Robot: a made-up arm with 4 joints.
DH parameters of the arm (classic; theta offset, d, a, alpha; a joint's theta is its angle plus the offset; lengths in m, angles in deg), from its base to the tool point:
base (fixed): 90 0.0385 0.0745 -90
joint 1: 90 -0.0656 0.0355 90
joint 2: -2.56 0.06 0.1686 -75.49
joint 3: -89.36 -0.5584 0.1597 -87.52
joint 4: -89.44 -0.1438 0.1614 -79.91
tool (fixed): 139.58 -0.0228 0 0
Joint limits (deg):
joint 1: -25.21..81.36
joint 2: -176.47..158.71
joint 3: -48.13..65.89
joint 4: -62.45..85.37
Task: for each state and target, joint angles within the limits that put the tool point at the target. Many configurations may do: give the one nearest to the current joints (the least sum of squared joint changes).
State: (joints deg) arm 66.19 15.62 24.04 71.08
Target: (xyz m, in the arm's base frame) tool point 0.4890 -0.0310 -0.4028
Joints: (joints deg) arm 47.69 26.68 21.91 57.07
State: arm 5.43 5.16 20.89 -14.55
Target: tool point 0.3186 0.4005 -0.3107
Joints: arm -20.81 39.52 42.98 10.47
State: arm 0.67 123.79 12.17 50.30
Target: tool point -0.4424 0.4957 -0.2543
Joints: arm -25.07 120.71 38.66 85.37
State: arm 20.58 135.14 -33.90 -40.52
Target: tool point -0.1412 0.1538 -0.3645
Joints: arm -16.99 120.83 -18.16 -31.75
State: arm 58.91 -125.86 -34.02 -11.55
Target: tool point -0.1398 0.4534 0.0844
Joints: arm 61.39 -115.69 -3.72 20.82
